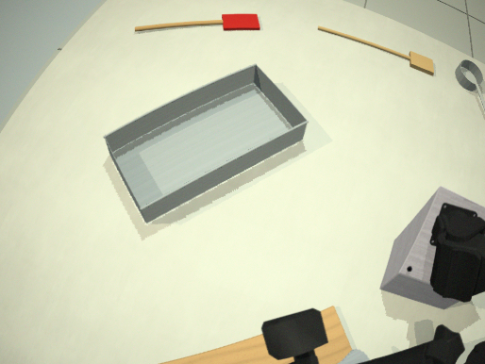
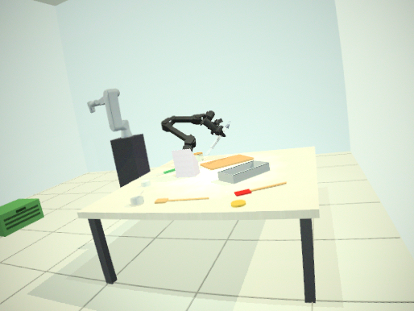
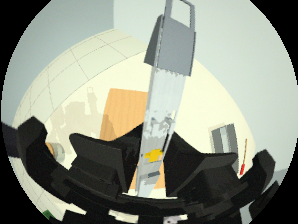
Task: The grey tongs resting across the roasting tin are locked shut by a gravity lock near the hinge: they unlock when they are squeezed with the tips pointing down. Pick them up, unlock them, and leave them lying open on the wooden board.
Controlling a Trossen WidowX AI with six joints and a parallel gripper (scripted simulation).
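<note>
My gripper tip is now 30 mm past the yellow lock piece, 20 mm to the left of it and 20 mm below it. Round my gripper tip: red spatula: 710 mm to the right, 300 mm ahead, 200 mm below; then wooden board: 200 mm below, 20 mm behind, 10 mm to the left; then grey roasting tin: 400 mm to the right, 190 mm ahead, 180 mm below.
</note>
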